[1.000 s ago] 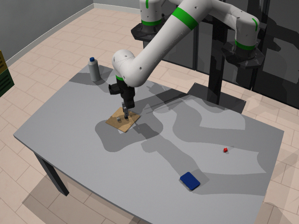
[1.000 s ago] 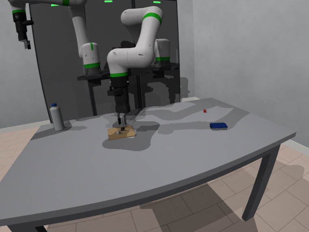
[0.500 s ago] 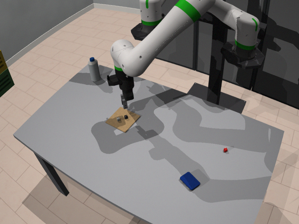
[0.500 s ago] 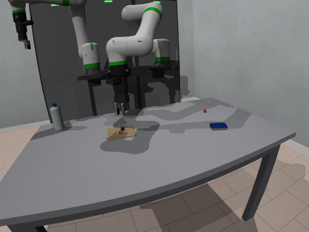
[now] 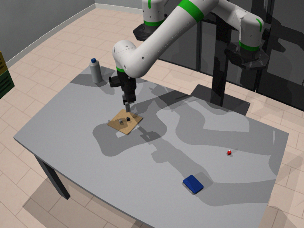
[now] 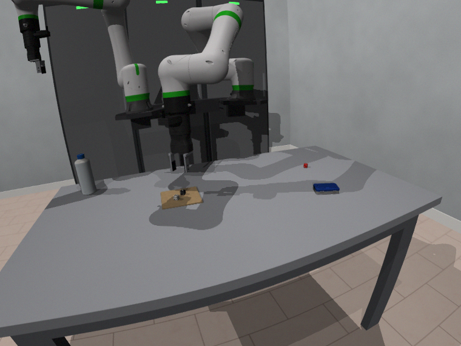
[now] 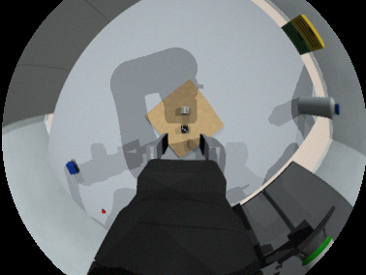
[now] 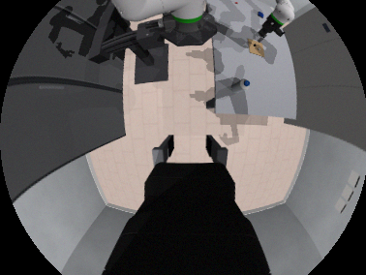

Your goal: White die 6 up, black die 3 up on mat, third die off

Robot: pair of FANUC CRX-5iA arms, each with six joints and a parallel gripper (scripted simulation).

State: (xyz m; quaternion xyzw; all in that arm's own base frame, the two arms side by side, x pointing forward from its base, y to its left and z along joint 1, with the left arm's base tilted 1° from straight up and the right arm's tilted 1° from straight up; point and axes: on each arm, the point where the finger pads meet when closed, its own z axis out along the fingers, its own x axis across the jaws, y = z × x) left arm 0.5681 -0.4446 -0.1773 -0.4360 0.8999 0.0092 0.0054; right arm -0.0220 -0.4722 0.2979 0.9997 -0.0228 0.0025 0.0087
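Now: the black die 10 cm below my left hand. Round my left hand: white die (3 cm ahead, 3 cm to the right, 10 cm below); tan mat (2 cm ahead, 2 cm to the right, 11 cm below); grey bottle (22 cm behind, 38 cm to the right, 3 cm below).
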